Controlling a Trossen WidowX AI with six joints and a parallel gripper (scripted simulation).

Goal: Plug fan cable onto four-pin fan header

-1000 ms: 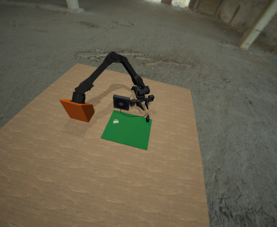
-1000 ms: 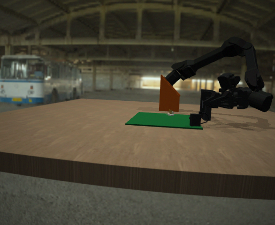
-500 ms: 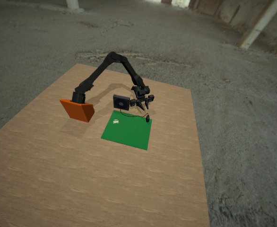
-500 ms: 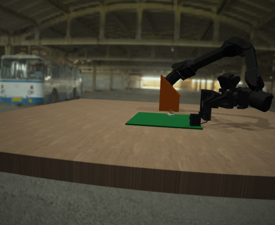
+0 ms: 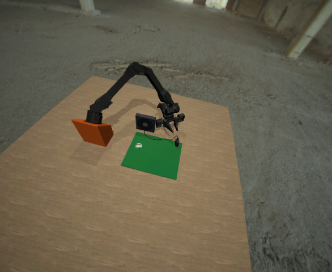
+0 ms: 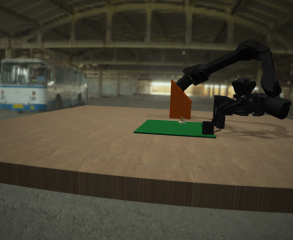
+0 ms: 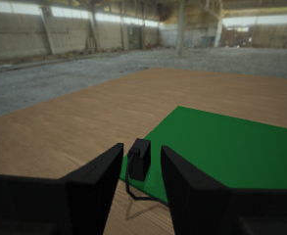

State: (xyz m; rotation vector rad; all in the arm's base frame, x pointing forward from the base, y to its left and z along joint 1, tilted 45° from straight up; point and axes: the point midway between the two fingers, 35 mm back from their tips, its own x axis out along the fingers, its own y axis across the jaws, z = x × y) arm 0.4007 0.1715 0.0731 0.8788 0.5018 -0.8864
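My gripper tip is 3 cm short of the black plug, 4 cm to the left of it and 6 cm above it. Round my gripper tip: green board (9 cm behind, 14 cm to the right, 9 cm below); then white four-pin fan header (19 cm behind, 12 cm to the right, 8 cm below); then black fan (19 cm behind, 1 cm to the left, 2 cm below).
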